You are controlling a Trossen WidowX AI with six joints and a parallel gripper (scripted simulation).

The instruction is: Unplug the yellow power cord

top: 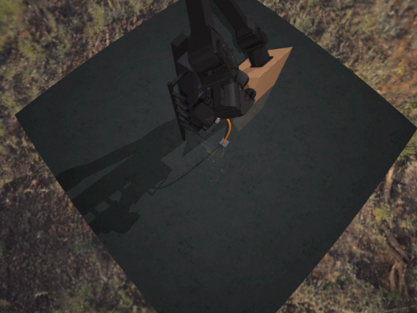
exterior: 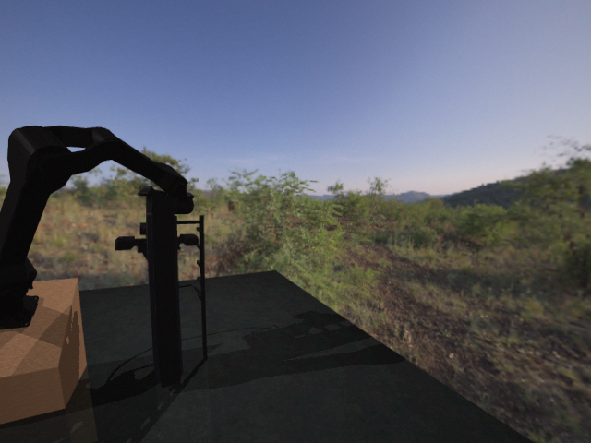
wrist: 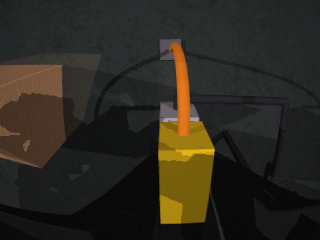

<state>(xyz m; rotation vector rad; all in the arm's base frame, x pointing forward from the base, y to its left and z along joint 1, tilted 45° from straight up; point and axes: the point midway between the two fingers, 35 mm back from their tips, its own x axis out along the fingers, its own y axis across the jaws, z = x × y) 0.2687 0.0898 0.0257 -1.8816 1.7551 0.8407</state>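
Now: the yellow plug 3 cm to the right of my gripper tip and 1 cm ahead of it. The rest, counted from my gripper tip: grey anchor (22 cm below, 4 cm to the left, 1 cm behind).
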